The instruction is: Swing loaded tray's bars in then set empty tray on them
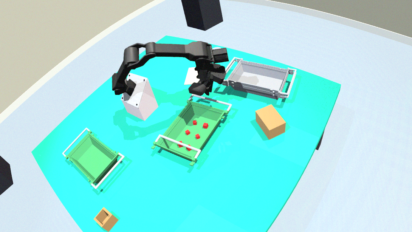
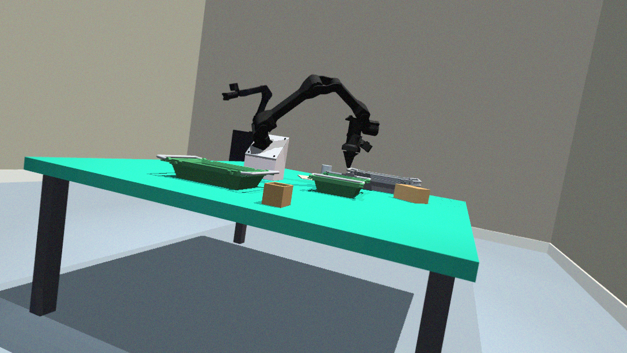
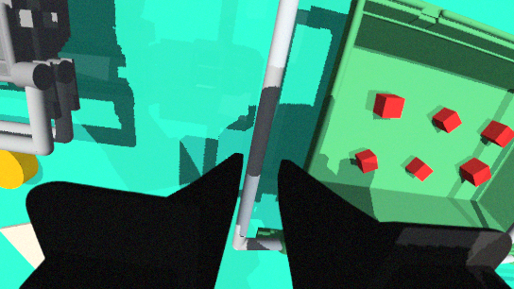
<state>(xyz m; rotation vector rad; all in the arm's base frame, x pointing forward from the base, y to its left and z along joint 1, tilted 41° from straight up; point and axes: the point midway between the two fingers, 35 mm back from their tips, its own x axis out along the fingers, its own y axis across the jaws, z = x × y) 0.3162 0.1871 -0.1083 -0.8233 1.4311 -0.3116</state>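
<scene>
My gripper tip is now 21 cm past the green tray, 58 cm to the left of it and 5 cm above it. The rest, counted from my gripper tip: grey cylinder: 26 cm behind, 32 cm to the left, 6 cm below; then white card: 26 cm behind, 13 cm to the left, 9 cm below; then yellow disc: 15 cm behind, 20 cm to the left, 8 cm below.
</scene>
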